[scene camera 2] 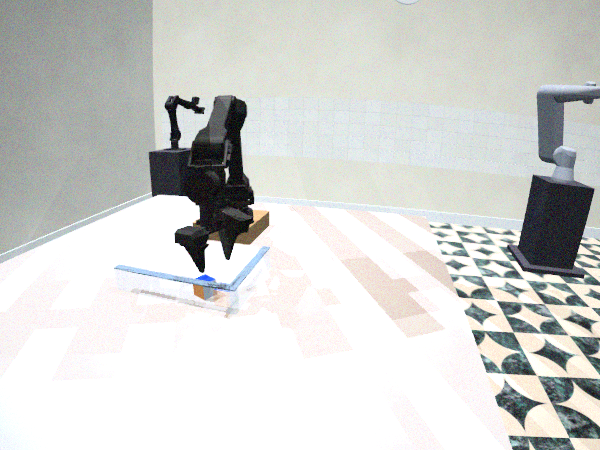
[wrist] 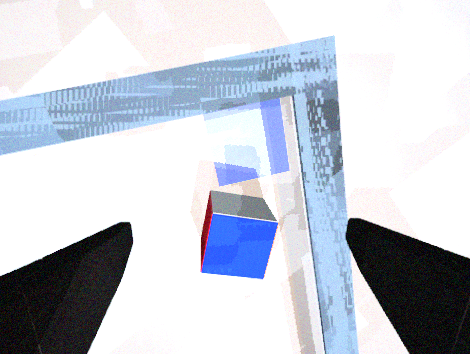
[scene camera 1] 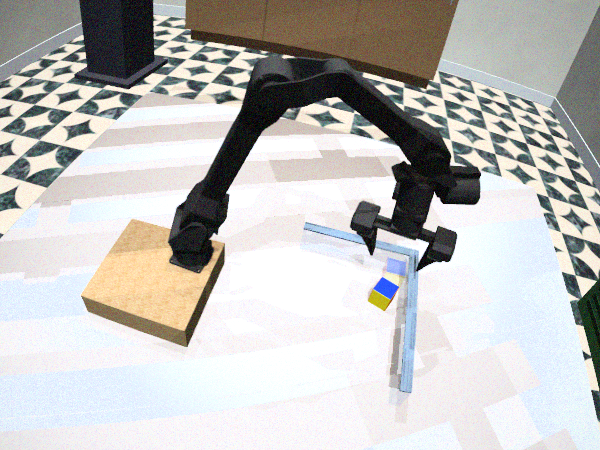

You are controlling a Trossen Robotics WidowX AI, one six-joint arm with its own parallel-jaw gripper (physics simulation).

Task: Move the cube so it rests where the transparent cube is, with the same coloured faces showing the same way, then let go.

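Places are measured from the arm's base along level axes (x ahead, y left, z up), in millimetres.
Pixels of known places: gripper, fingertip midpoint: point(scene camera 2: 215, 266) point(wrist: 241, 229) point(scene camera 1: 394, 262); arm's base, origin of the base link: point(scene camera 1: 191, 255).
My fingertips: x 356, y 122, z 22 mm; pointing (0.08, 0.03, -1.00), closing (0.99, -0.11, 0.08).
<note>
Ahead of a thing's pixels: the offset from my fingertips to its top centre.
The cube @[dx +1, dy -33, dz -39 mm] point(scene camera 1: 384, 294) point(scene camera 2: 204, 289) point(wrist: 239, 246) rests on the table with its blue face up. Its yellow side shows in scene camera 1, orange and grey sides in scene camera 2, and red and grey sides in the wrist view. The transparent cube @[dx +12, dy +28, dz -39 mm] point(scene camera 1: 396, 266) point(wrist: 277, 137) shows pale blue inside the corner of two walls. It is close to the cube, which is turned somewhat relative to it. Its other face colours are hard to tell. My gripper point(scene camera 1: 395, 261) point(scene camera 2: 215, 265) point(wrist: 241, 229) is open and empty above the cube, one fingertip on each side of it in the wrist view.
Two clear walls with light blue top edges point(scene camera 1: 410, 320) point(scene camera 2: 165, 277) point(wrist: 327, 200) meet in a corner. One runs close beside the cube, and a fingertip overlaps its outer edge in the wrist view. The arm's wooden base block point(scene camera 1: 145, 280) point(scene camera 2: 259, 227) stands farther back.
</note>
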